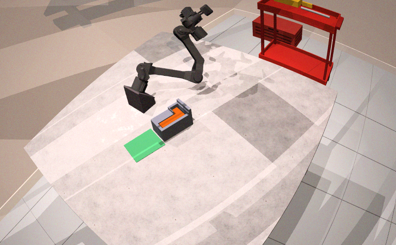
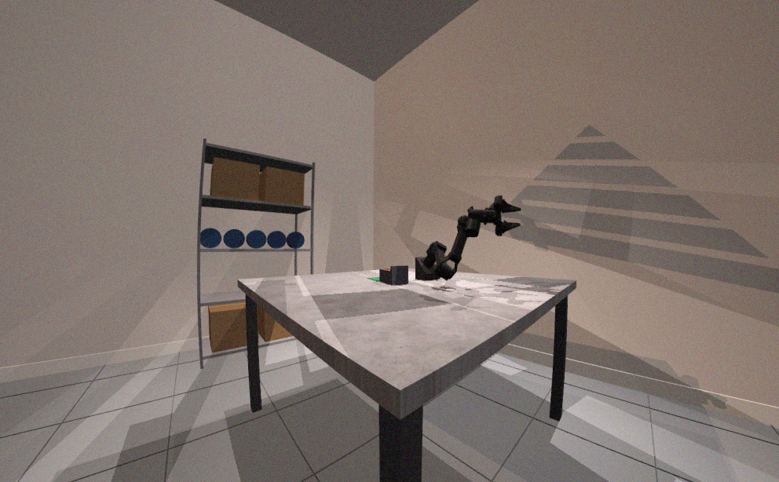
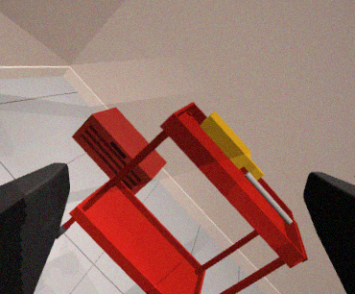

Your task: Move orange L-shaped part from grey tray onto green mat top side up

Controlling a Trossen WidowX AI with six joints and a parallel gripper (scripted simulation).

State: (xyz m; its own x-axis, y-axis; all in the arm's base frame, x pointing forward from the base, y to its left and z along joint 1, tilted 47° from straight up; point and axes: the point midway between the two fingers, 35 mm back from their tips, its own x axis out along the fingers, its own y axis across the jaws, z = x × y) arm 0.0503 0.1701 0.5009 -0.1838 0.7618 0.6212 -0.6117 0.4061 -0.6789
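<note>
The orange L-shaped part lies 560 mm to the right of my gripper tip, 250 mm below it and 160 mm ahead of it. The rest, counted from my gripper tip: green mat (710 mm to the right, 310 mm below, 90 mm ahead).
</note>
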